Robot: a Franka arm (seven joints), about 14 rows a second.
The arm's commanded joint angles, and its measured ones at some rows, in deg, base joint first. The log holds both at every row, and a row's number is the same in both.
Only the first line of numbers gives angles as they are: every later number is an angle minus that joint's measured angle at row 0.
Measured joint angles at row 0: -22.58 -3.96 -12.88 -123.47 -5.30 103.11 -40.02
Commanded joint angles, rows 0 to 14: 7.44 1.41 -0.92 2.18 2.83 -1.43 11.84; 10.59 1.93 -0.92 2.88 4.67 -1.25 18.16; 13.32 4.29 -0.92 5.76 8.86 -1.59 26.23; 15.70 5.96 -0.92 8.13 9.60 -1.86 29.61; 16.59 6.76 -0.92 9.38 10.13 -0.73 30.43; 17.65 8.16 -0.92 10.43 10.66 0.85 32.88; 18.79 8.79 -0.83 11.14 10.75 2.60 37.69; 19.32 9.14 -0.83 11.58 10.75 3.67 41.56; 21.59 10.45 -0.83 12.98 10.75 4.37 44.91; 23.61 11.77 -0.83 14.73 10.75 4.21 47.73; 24.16 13.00 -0.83 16.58 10.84 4.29 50.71; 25.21 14.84 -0.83 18.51 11.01 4.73 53.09; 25.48 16.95 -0.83 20.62 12.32 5.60 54.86; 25.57 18.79 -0.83 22.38 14.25 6.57 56.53; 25.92 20.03 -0.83 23.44 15.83 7.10 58.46
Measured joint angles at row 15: 25.15 15.59 0.07 18.72 12.70 6.29 55.50
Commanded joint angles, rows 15 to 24: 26.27 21.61 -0.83 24.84 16.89 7.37 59.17; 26.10 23.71 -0.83 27.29 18.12 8.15 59.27; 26.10 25.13 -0.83 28.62 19.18 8.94 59.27; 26.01 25.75 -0.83 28.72 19.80 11.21 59.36; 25.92 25.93 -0.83 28.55 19.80 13.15 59.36; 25.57 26.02 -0.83 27.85 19.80 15.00 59.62; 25.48 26.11 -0.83 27.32 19.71 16.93 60.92; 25.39 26.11 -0.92 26.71 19.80 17.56 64.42; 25.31 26.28 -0.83 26.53 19.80 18.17 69.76; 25.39 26.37 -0.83 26.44 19.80 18.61 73.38
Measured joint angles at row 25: 25.24 26.13 -0.74 26.59 18.67 16.78 67.23
